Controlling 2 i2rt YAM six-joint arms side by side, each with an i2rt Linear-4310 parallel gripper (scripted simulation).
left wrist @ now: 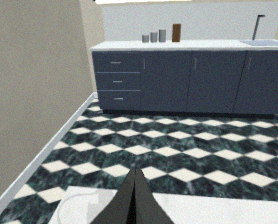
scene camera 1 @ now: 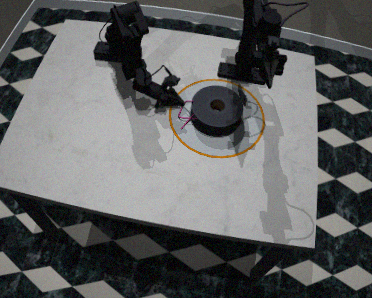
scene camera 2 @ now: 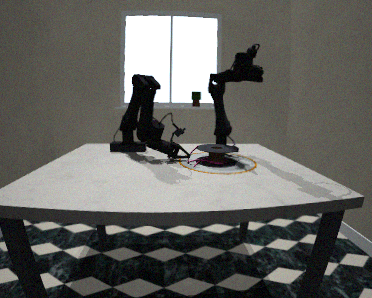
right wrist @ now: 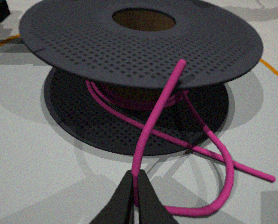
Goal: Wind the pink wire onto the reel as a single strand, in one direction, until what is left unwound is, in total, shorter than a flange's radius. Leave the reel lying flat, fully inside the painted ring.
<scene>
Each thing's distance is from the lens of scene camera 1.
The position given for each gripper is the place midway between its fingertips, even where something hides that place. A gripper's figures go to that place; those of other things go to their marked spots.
left gripper [scene camera 1: 270, 87]: 1.05 m
dark reel [scene camera 1: 220, 123]: 1.36 m
</scene>
